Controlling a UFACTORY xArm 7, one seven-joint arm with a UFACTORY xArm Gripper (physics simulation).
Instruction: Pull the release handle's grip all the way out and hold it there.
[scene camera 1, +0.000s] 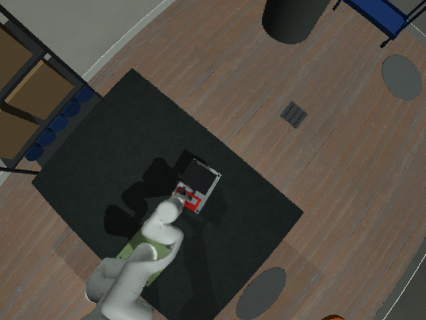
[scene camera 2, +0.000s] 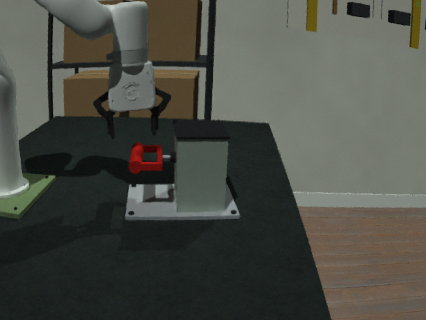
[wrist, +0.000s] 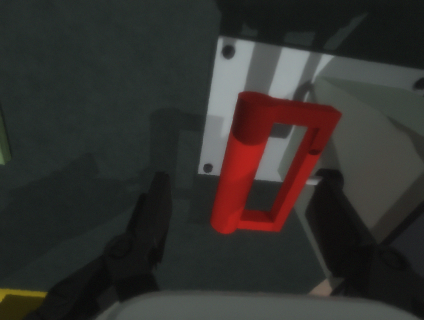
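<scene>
The release handle's red grip (scene camera 1: 191, 207) (scene camera 2: 135, 160) (wrist: 237, 175) is a thick bar on a rectangular frame. A short rod (scene camera 2: 167, 158) joins it to a grey-green housing (scene camera 2: 201, 175) (wrist: 370, 150) with a black top. The housing stands on a light base plate (scene camera 2: 150, 212) (wrist: 212, 145). My gripper (scene camera 1: 185, 194) (scene camera 2: 133, 134) (wrist: 241, 192) is open and empty, pointing down. In the second scene view its fingertips are a little above the grip. In the wrist view one finger is on the grip's outer side, the other on the housing side near the rod.
The fixture stands on a black table top (scene camera 1: 240, 200) (scene camera 2: 250, 280). The arm's green mounting plate (scene camera 1: 132, 245) (scene camera 2: 30, 197) is on the grip's side of the housing. A shelf rack (scene camera 2: 212, 60) with cardboard boxes (scene camera 2: 175, 92) stands behind the table.
</scene>
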